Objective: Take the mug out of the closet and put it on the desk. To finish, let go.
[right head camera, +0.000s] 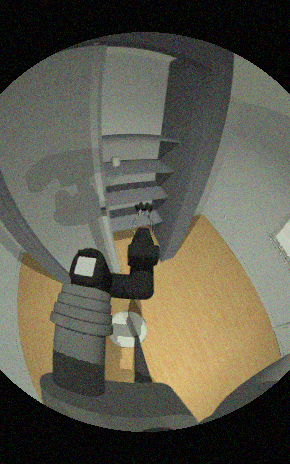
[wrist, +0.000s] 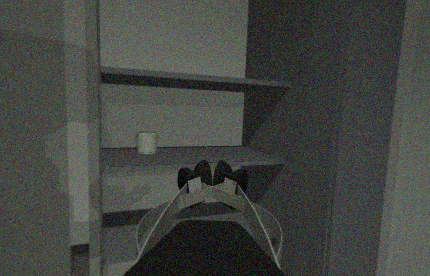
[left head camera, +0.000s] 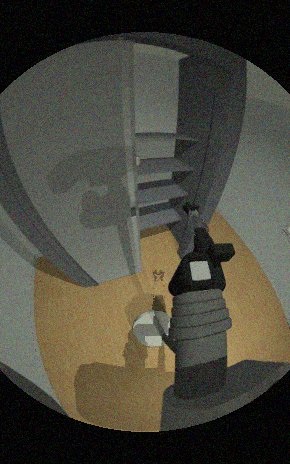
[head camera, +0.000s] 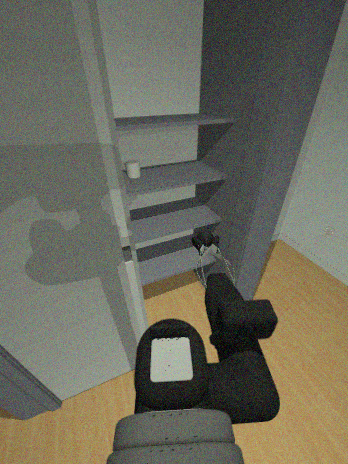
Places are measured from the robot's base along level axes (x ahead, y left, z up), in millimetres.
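Pixels of known places: gripper, fingertip midpoint: (right head camera: 143,203) (wrist: 213,175) (left head camera: 189,203) (head camera: 204,235); robot's base, origin of the base link: (right head camera: 127,328) (left head camera: 152,327).
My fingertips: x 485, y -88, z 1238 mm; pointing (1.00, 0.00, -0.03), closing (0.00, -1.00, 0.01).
Ahead of a thing's pixels: the offset from my fingertips to its top centre. "pt": to the spot under its first point. Level surfaces: height alone.
A small white mug @[pt 273 mm left, 768 mm ahead, 69 mm down] (head camera: 133,169) (right head camera: 116,161) (wrist: 147,143) stands upright on a middle shelf @[123 mm down] (head camera: 175,175) (wrist: 200,155) of the grey closet (head camera: 250,100) (right head camera: 192,115), near the left side of the opening. In the left head view a sliver of the mug (left head camera: 137,160) shows beside the door edge. My gripper (head camera: 205,241) (left head camera: 191,206) (right head camera: 144,206) (wrist: 213,175) is shut and empty, with its fingertips close together. It is lower than the mug and to its right, at the front of the closet opening. The desk does not show in these views.
The pale closet door @[pt 565 mm left, 116 mm ahead, 554 mm down] (head camera: 65,325) (left head camera: 95,250) covers the left part of the closet; its edge stands just left of the mug. More shelves (head camera: 170,120) (right head camera: 135,195) lie above and below. The closet's dark side panel stands on the right. Wooden floor @[1266 mm down] (head camera: 310,350) lies in front.
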